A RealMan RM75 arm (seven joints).
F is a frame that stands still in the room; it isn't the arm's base.
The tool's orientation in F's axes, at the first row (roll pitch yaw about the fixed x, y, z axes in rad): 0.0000, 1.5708, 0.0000
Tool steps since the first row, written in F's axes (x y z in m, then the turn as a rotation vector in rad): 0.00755, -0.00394, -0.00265, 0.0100, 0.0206, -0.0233; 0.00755, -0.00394, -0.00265, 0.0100, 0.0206, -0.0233; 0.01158, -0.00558, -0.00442, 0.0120, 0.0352, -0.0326; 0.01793, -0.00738, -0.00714, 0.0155, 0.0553, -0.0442; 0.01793, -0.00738, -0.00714, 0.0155, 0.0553, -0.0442; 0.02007, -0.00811, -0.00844, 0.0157, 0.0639, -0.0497; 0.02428, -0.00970, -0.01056, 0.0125, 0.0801, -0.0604; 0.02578, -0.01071, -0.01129, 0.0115, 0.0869, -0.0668; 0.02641, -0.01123, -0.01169, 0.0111, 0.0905, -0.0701; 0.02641, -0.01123, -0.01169, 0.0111, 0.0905, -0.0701
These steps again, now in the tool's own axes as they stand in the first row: 0.00265, -0.00394, 0.00755, 0.0233, 0.0206, 0.0100; 0.00265, -0.00394, 0.00755, 0.0233, 0.0206, 0.0100; 0.00442, -0.00558, 0.01158, 0.0326, 0.0352, 0.0120; 0.00714, -0.00738, 0.01793, 0.0442, 0.0553, 0.0155; 0.00714, -0.00738, 0.01793, 0.0442, 0.0553, 0.0155; 0.00844, -0.00811, 0.02007, 0.0497, 0.0639, 0.0157; 0.01056, -0.00970, 0.02428, 0.0604, 0.0801, 0.0125; 0.01129, -0.01071, 0.02578, 0.0668, 0.0869, 0.0115; 0.01169, -0.01123, 0.02641, 0.0701, 0.0905, 0.0111; 0.01169, -0.01123, 0.02641, 0.0701, 0.0905, 0.0111
